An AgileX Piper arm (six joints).
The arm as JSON. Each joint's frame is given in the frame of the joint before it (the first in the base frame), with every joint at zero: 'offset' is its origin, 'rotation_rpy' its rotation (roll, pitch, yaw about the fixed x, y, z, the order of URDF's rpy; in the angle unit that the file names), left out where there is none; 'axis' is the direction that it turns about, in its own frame. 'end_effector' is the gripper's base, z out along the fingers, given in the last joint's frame.
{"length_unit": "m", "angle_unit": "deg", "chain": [
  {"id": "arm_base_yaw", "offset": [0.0, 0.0, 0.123], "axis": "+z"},
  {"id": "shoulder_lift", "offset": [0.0, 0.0, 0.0], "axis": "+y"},
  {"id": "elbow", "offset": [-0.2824, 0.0, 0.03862], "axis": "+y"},
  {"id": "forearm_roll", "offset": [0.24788, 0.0, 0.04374], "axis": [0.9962, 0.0, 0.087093]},
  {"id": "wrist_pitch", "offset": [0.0, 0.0, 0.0], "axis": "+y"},
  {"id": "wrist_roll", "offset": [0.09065, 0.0, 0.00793], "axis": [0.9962, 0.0, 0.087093]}
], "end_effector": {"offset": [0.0, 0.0, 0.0], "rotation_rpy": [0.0, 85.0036, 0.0]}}
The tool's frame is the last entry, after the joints.
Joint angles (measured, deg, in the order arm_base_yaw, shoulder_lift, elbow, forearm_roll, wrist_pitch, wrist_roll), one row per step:
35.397, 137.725, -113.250, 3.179, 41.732, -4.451
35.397, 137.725, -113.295, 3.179, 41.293, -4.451
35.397, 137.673, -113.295, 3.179, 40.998, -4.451
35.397, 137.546, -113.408, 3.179, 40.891, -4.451
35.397, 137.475, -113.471, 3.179, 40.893, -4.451
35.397, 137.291, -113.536, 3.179, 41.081, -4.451
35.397, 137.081, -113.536, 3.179, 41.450, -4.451
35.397, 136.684, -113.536, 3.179, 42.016, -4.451
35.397, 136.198, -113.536, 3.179, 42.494, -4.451
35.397, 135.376, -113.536, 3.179, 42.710, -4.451
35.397, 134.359, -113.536, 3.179, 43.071, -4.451
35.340, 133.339, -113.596, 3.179, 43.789, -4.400
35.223, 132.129, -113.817, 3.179, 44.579, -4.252
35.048, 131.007, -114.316, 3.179, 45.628, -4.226
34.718, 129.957, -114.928, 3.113, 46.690, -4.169
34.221, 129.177, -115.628, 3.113, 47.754, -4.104
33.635, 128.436, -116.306, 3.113, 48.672, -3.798
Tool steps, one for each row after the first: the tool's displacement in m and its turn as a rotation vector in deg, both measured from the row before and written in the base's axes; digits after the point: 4 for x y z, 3 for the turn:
0.0006, 0.0004, 0.0006, 0.273, -0.399, -0.023
0.0003, 0.0002, 0.0007, 0.196, -0.286, -0.015
0.0003, 0.0002, 0.0018, 0.199, -0.284, -0.006
0.0001, 0.0001, 0.0010, 0.076, -0.108, 0.000
-0.0002, -0.0001, 0.0019, 0.038, -0.048, 0.010
-0.0005, -0.0003, 0.0016, -0.086, 0.133, 0.019
-0.0008, -0.0005, 0.0032, -0.089, 0.143, 0.030
-0.0008, -0.0005, 0.0041, 0.012, -0.002, 0.025
-0.0007, -0.0005, 0.0073, 0.354, -0.492, 0.011
-0.0011, -0.0007, 0.0089, 0.385, -0.532, 0.019
-0.0012, -0.0014, 0.0089, 0.239, -0.273, -0.062
-0.0010, -0.0020, 0.0114, 0.440, -0.468, -0.200
-0.0007, -0.0023, 0.0118, 0.351, -0.453, -0.140
0.0001, -0.0035, 0.0117, 0.324, -0.505, -0.308
0.0012, -0.0045, 0.0097, 0.272, -0.317, -0.494
0.0016, -0.0051, 0.0094, 0.421, -0.307, -0.790

